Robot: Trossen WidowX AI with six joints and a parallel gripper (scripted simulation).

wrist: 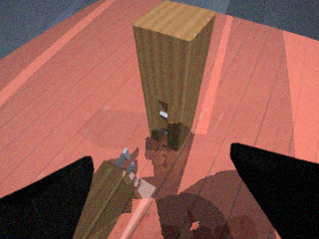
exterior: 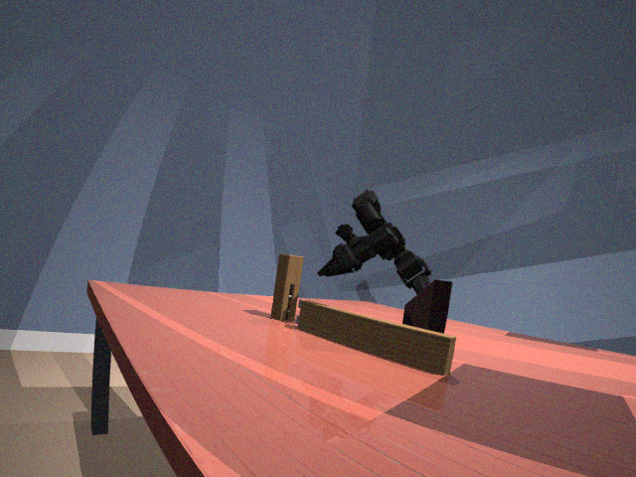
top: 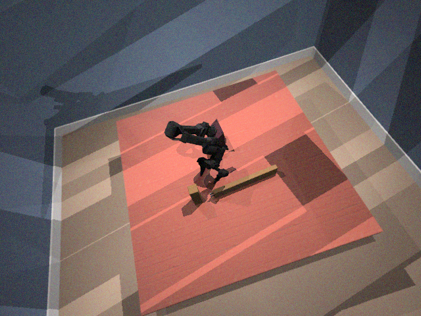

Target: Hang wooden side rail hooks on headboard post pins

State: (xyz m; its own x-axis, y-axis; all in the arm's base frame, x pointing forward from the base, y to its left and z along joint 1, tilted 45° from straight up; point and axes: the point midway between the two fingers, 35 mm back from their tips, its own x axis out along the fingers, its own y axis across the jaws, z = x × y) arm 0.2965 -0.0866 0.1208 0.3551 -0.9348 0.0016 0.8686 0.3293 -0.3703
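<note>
Right now my gripper tip is 3 cm short of the headboard post, 9 cm to the left of it and 6 cm above it.
</note>
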